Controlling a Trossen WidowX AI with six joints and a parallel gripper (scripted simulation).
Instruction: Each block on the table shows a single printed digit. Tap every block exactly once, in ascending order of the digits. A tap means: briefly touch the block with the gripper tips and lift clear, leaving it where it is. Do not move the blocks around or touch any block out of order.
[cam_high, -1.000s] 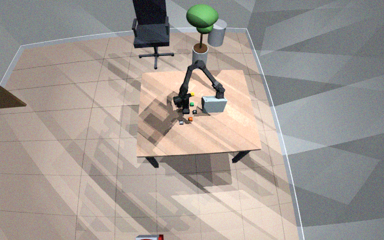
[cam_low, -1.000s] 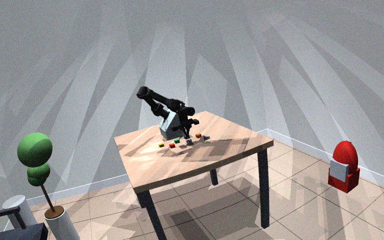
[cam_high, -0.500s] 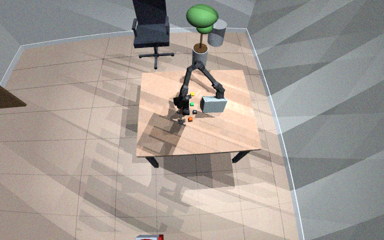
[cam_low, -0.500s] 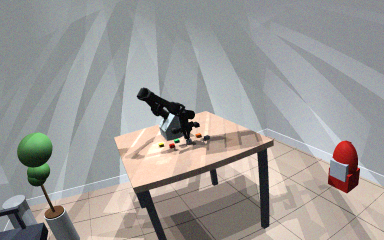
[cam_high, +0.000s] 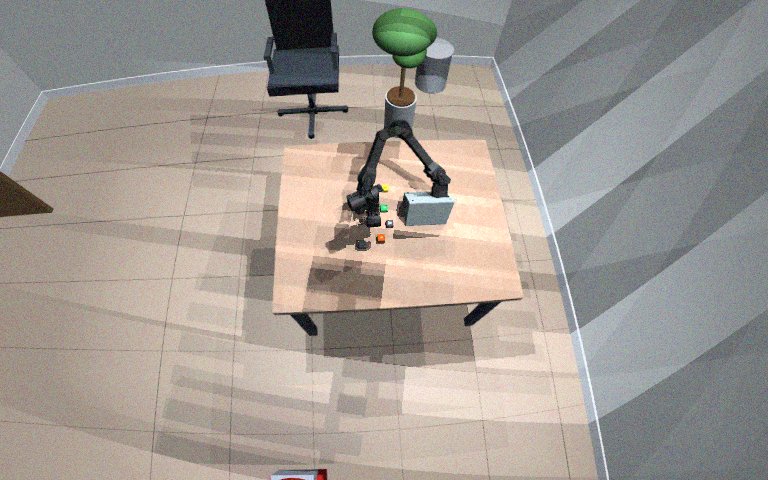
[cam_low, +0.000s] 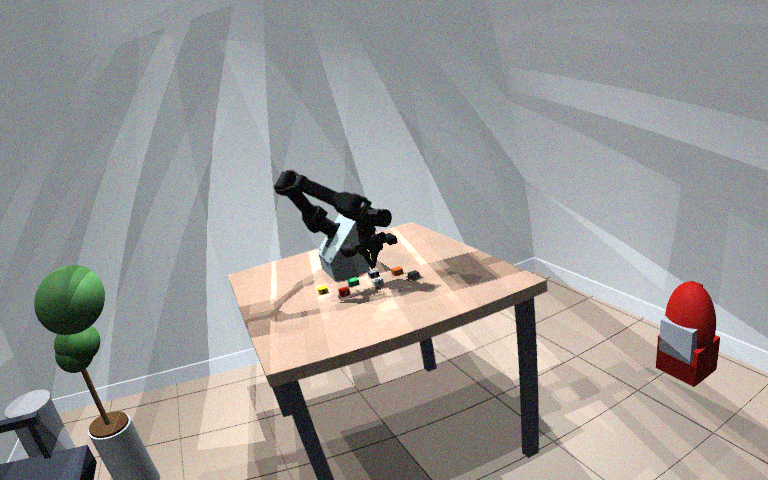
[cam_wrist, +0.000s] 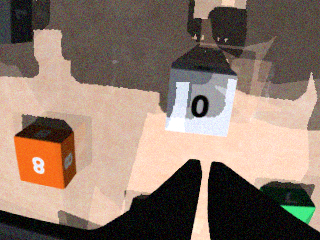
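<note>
The red block is 12 cm to the right of my gripper tip, 4 cm below it and 1 cm behind it. Also, from my gripper tip: orange block (10 cm to the left, 4 cm below, 2 cm behind); black block (7 cm behind, 4 cm below, 3 cm to the left); green block (6 cm to the right, 6 cm behind, 4 cm below).
</note>
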